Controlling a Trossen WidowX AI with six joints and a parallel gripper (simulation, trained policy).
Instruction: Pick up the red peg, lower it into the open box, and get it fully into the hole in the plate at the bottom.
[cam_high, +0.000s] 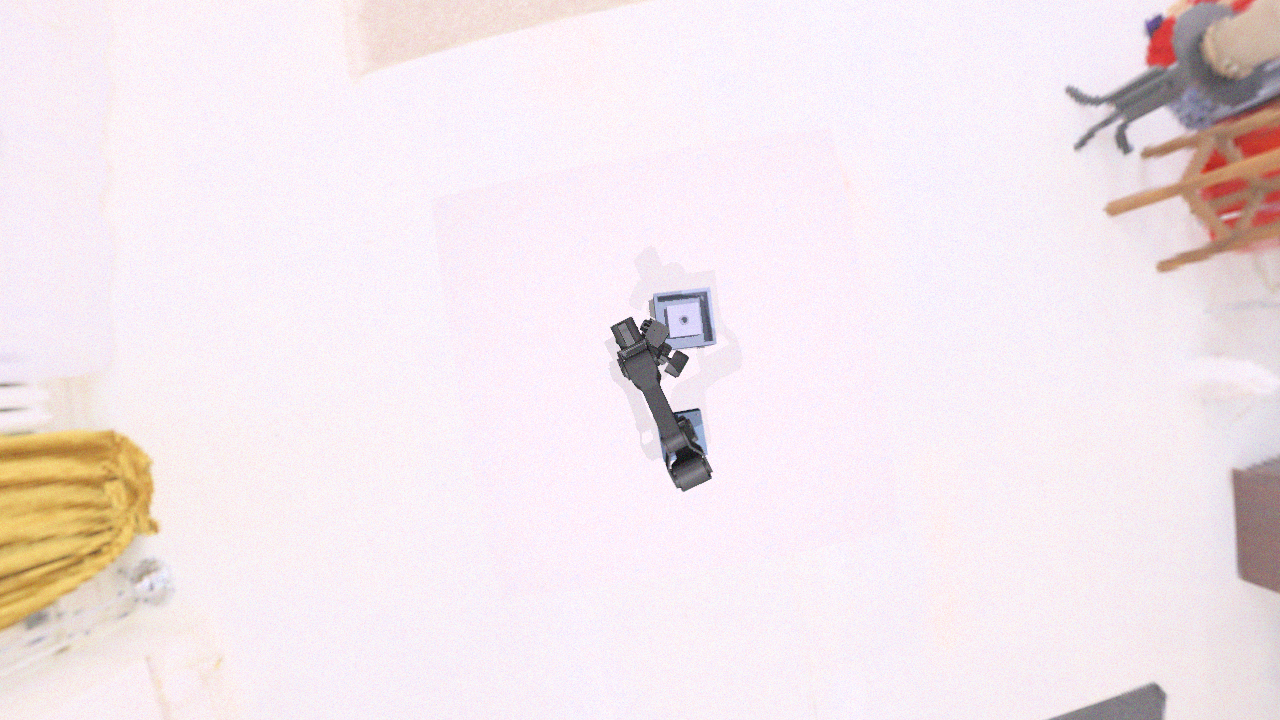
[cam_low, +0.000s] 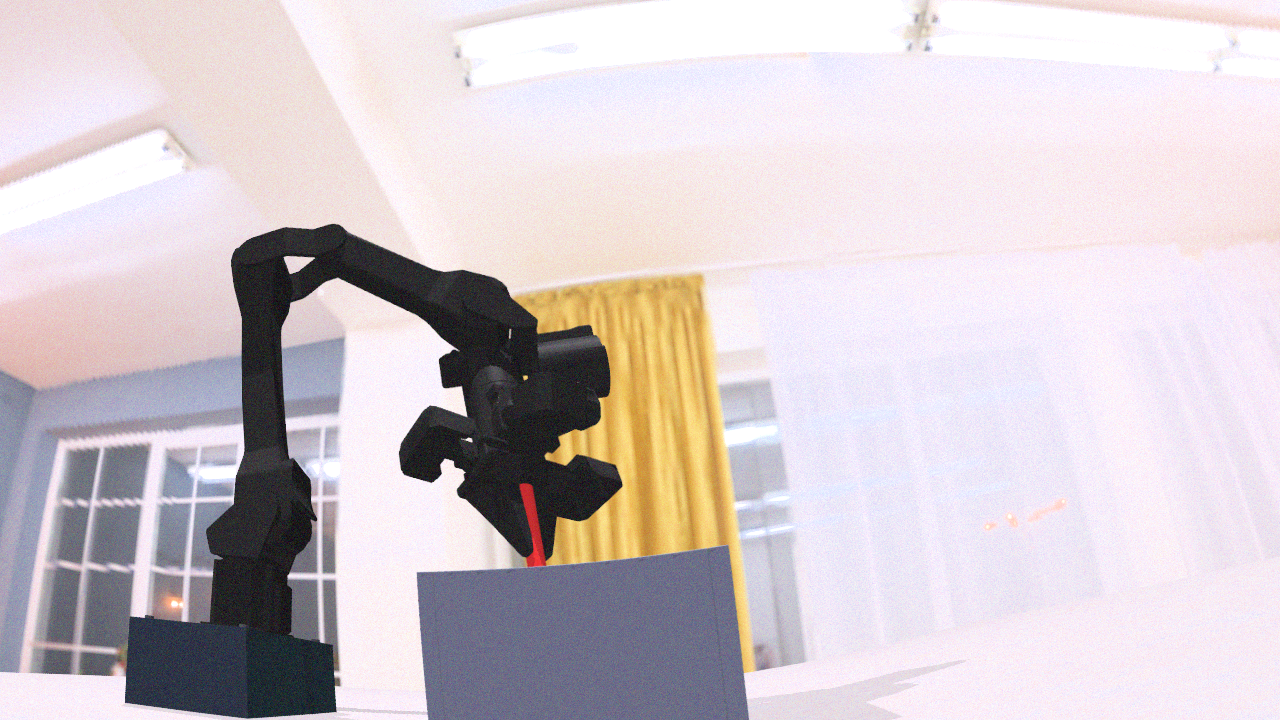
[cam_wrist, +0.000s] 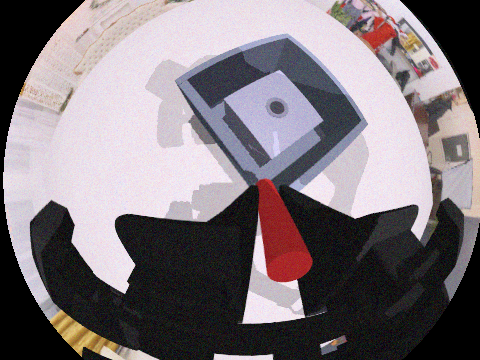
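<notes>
The grey-blue box is 110 mm below my gripper tip, 90 mm to the right of it and 30 mm ahead of it. From my gripper tip the other things lie so: red peg 20 mm above, 10 mm to the left.
</notes>
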